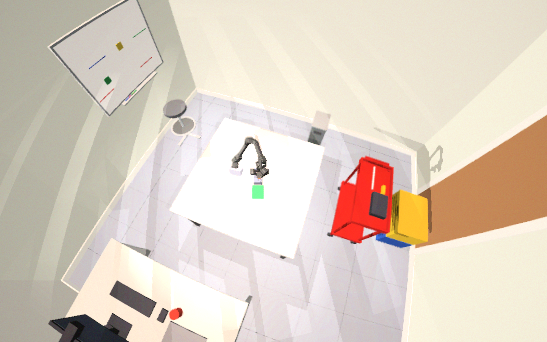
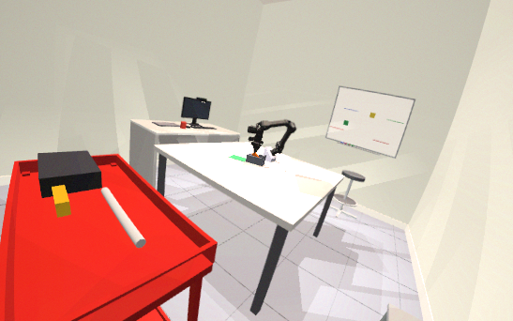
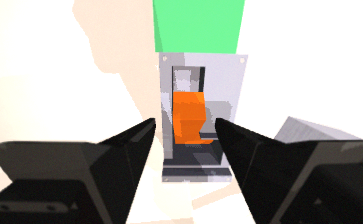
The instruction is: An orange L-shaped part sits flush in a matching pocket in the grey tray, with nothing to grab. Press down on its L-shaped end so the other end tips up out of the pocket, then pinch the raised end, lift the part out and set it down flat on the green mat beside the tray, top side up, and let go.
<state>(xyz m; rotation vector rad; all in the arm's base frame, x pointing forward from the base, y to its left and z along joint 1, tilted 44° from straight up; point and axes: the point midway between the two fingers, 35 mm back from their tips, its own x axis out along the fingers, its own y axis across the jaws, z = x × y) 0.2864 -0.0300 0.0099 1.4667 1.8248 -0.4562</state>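
Right now my gripper tip is 5 cm above the orange L-shaped part, 3 cm to the right of it and 3 cm past it. The rest, counted from my gripper tip: green mat (14 cm to the right, 11 cm below, 3 cm ahead).
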